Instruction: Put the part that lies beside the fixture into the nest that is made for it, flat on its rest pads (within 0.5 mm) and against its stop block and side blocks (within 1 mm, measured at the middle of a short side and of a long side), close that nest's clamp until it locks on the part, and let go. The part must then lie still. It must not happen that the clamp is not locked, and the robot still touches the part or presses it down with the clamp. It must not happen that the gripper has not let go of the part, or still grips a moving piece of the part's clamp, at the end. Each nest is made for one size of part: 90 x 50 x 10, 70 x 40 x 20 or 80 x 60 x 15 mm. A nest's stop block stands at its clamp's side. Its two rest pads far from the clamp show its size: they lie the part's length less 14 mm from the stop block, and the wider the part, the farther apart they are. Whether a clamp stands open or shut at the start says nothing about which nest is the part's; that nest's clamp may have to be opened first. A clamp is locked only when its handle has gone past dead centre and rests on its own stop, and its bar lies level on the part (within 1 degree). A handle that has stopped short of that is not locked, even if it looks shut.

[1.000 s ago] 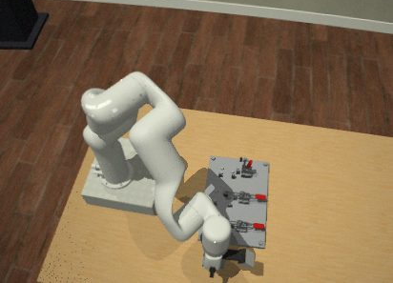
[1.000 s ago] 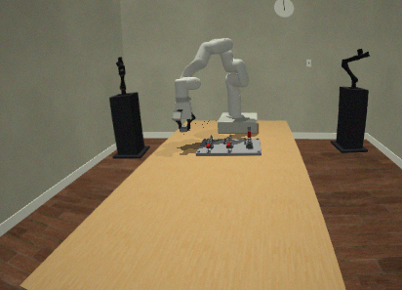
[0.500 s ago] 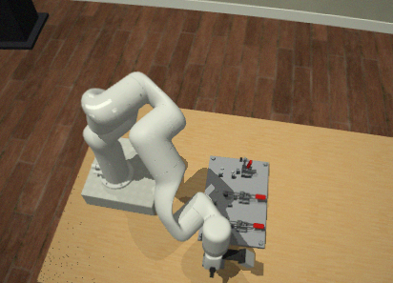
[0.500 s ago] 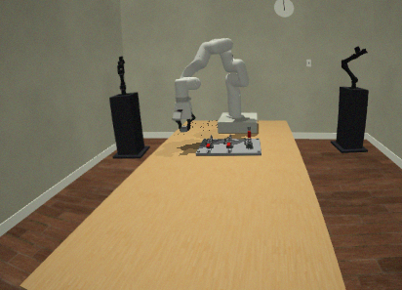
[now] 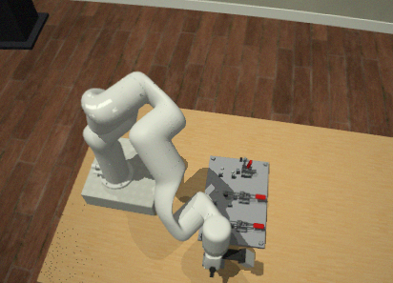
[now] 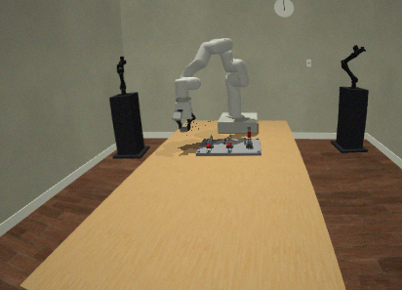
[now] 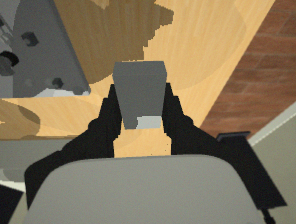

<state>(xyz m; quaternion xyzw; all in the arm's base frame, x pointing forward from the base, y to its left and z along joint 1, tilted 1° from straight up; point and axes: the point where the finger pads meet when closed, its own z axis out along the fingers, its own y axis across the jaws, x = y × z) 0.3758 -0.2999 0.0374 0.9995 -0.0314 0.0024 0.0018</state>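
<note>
The grey fixture plate is 70 mm ahead of my hand, 260 mm to the left of it and 100 mm below it. Also, from my hand: grey block part (10 mm below).
</note>
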